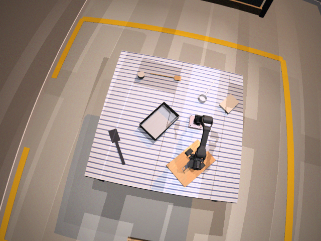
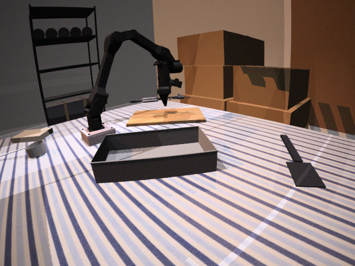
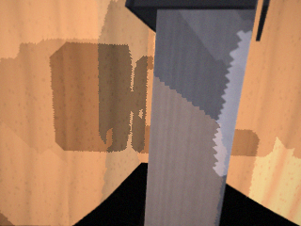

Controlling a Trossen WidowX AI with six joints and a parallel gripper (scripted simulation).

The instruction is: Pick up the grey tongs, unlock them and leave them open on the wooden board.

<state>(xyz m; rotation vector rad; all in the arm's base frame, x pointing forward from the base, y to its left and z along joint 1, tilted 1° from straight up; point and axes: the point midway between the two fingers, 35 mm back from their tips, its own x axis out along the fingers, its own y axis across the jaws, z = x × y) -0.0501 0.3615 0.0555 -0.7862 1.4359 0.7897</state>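
My gripper tip is 5 cm above the wooden board. From my gripper tip the other things lie so: pale flat block (66 cm to the right, 21 cm behind, 5 cm below); then black spatula (64 cm ahead, 6 cm below, 5 cm to the left); then roasting tin (37 cm ahead, 26 cm to the right, 3 cm below).
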